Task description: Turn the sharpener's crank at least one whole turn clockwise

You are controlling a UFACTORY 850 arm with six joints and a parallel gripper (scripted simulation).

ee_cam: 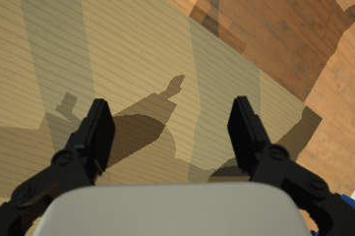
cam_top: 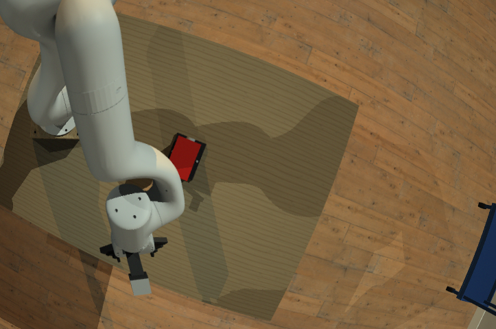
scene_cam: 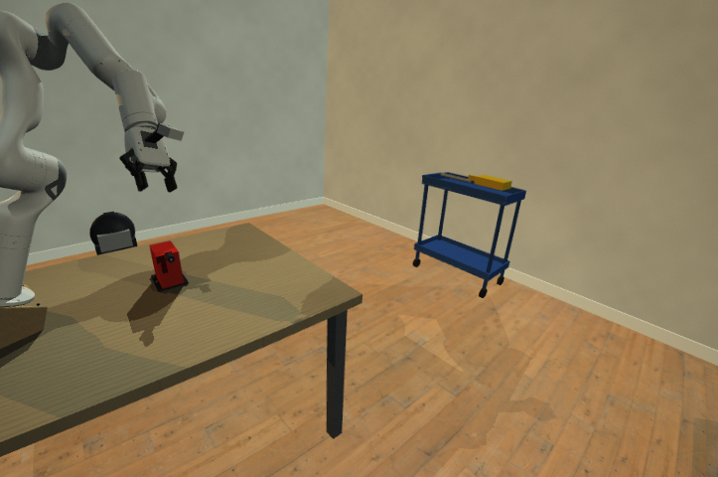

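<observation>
My hand is 270 mm above the black crank knob, 160 mm to the right of it and 20 mm short of it.
</observation>
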